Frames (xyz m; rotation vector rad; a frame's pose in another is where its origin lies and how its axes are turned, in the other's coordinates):
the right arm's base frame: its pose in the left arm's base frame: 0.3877 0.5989 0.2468 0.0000 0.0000 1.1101
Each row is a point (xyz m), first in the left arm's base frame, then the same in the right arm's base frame.
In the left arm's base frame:
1: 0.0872 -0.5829 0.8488
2: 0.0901 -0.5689 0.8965
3: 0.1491 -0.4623 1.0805
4: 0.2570 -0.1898 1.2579
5: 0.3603 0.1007 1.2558
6: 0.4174 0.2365 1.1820
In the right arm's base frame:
1: -1.1922 -0.2562 0.6020
2: -1.1784 -0.2526 0.6497
3: -1.0566 -0.2581 0.8337
4: -0.7646 -0.2336 1.0111
5: -0.4584 -0.1969 1.0090
6: -0.3114 -0.1877 0.9352

